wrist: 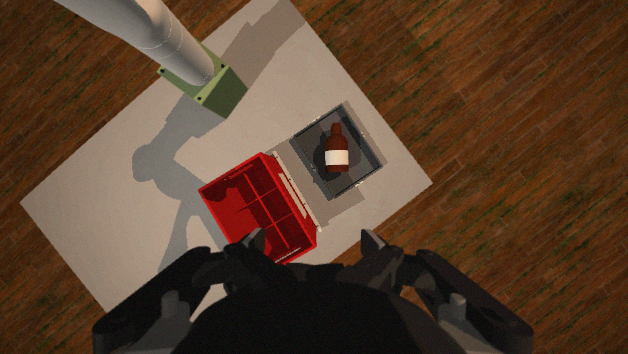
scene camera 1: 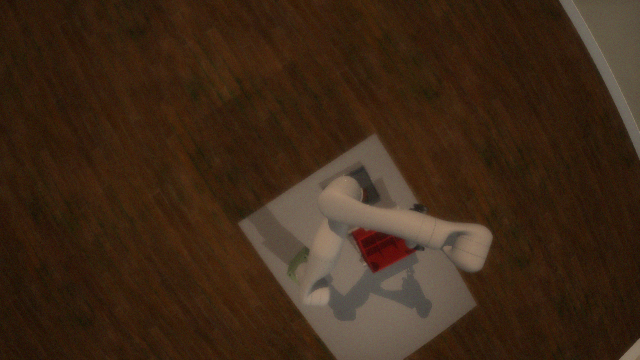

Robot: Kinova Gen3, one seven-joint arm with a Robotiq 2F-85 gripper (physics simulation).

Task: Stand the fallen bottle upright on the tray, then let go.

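Places are measured from the arm's base along level axes (x left, y ahead, z down), in centimetres.
Where they show: gripper, fingertip midpoint: (wrist: 313, 239); arm's base, link origin: (wrist: 196, 67).
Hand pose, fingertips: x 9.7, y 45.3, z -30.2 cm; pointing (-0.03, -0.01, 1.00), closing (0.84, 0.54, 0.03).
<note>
Each offset is from my fingertips to the top centre of the thing. "spot": to the spot under its first point. Level surfaces: height alone.
The brown bottle {dz +36.6, dx +12.8, dy -8.3 cm} (wrist: 336, 142) with a white label lies on its side in the dark grey tray {spot: dz +44.0, dx +20.7, dy +1.4 cm} (wrist: 369, 161) (scene camera 1: 369, 185), its neck toward the top of the wrist view. In the scene view the arm hides most of the bottle. My gripper (wrist: 313, 239) is open, with nothing between its fingers. It hangs high above the table, and in the wrist view the bottle and tray show beyond the fingertips, a little to the right. In the scene view my gripper is mostly hidden under the arm; small dark parts stick out on both sides.
A red divided box {dz +26.9, dx -15.4, dy -2.8 cm} (wrist: 227, 207) (scene camera 1: 385, 252) stands beside the tray, partly behind the left finger in the wrist view. The arm's green base (wrist: 222, 95) (scene camera 1: 298, 262) stands on the pale table {dz +44.4 cm} (wrist: 75, 215) (scene camera 1: 425, 335). Wood floor surrounds the table.
</note>
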